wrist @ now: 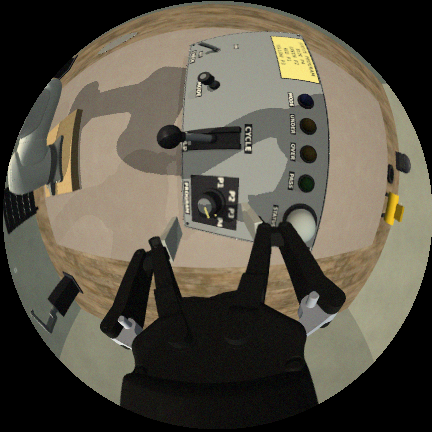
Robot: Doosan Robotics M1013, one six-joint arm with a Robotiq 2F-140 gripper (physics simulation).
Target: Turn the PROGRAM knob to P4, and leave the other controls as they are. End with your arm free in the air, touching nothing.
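Pixels of known places: gripper, fingertip midpoint: (210,218); arm's base, origin of the base link: (53,162).
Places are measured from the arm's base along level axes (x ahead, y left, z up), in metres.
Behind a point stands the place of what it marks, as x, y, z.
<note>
The PROGRAM knob (207,203) {0.618, -0.188, 0.090} is a dark round knob with a grey top, on a black dial plate (199,182) {0.602, -0.158, 0.047} marked P1, P2, P3 and P4. Its yellow pointer line slants down and right, toward the side where the P4 label (220,222) {0.640, -0.234, 0.068} is. My gripper (210,218) {0.623, -0.190, 0.153} is open, with its two pale finger pads wide apart. The knob shows between and just past the fingertips, with a gap on both sides. The exact height of the fingertips above the panel cannot be told.
The grey panel (260,90) {0.714, 0.018, 0.097} also carries the CYCLE lever (170,136) {0.571, -0.075, 0.127}, the MODE knob (205,78) {0.621, 0.038, 0.101}, several lamps and the white STATUS dome (301,223) {0.750, -0.196, 0.172}, close to the right finger. A yellow note (296,59) {0.788, 0.108, 0.133} lies at the top right. A wooden block (75,150) {0.161, 0.000, -0.025} stands at left.
</note>
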